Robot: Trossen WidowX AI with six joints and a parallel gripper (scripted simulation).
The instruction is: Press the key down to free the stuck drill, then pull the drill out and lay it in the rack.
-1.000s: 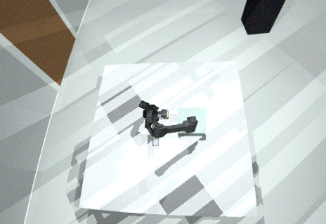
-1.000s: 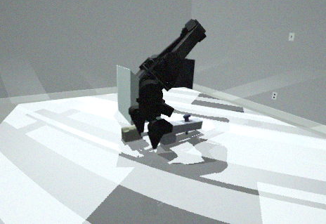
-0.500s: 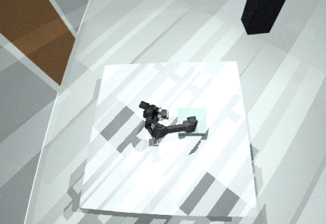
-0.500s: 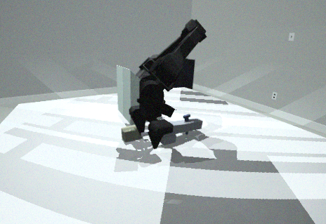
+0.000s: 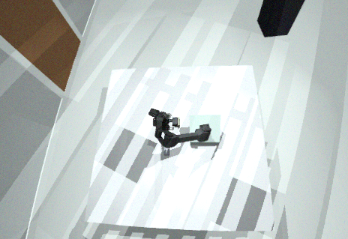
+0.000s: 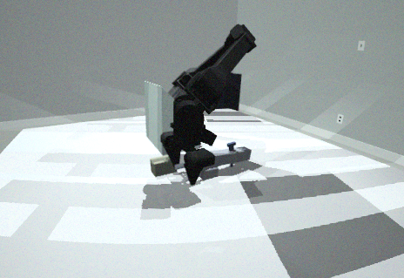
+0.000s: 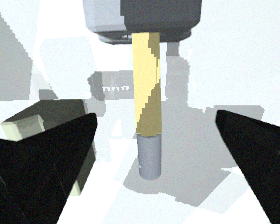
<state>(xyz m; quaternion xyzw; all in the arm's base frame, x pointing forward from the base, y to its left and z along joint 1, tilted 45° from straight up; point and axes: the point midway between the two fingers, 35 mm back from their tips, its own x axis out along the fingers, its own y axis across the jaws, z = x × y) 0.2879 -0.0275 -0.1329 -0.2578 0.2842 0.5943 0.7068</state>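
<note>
The drill is 40 mm to the left of my gripper tip and 30 mm above it. Also, from my gripper tip: small blue key 170 mm to the left, 30 mm above, 10 mm ahead; then rack 80 mm behind, 20 mm to the right; then grey housing 140 mm to the left, 10 mm ahead, 10 mm above.
</note>
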